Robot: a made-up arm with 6 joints.
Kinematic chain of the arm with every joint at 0, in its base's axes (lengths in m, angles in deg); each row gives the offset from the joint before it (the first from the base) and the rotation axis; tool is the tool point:
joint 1: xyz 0 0 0.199 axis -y
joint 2: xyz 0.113 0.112 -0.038 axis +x
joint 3: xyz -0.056 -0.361 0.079 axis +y
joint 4: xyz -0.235 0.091 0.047 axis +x
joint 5: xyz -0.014 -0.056 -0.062 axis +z
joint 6: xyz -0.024 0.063 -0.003 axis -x
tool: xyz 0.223 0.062 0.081
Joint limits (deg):
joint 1: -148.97..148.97
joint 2: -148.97..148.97
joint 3: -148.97..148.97
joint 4: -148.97..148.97
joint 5: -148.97..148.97
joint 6: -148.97..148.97
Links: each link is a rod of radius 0.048 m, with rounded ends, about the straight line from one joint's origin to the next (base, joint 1, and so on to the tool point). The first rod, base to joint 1, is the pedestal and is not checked.
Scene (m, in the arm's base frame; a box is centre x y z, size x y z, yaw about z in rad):
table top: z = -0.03
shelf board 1: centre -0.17 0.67 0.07 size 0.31 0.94 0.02 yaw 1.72
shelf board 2: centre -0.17 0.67 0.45 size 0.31 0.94 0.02 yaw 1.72
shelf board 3: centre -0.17 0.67 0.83 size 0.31 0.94 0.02 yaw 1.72
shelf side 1: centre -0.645 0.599 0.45 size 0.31 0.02 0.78 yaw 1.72
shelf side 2: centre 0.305 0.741 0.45 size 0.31 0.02 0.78 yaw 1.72
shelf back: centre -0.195 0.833 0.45 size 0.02 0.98 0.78 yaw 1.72
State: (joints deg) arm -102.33 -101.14 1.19 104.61 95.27 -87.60
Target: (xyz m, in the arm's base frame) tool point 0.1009 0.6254 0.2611
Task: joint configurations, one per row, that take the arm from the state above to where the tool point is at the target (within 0.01 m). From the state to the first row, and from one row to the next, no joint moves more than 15 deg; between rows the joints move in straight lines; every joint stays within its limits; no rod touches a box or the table.
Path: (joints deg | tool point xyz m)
1: -103.53 -106.28 13.98 107.40 100.41 -83.47 | 0.2112 0.5087 0.3189
2: -104.72 -111.42 26.76 110.19 105.56 -79.34 | 0.1621 0.5727 0.2921
3: -105.92 -116.56 39.55 112.97 110.70 -75.20 | 0.1009 0.6254 0.2611

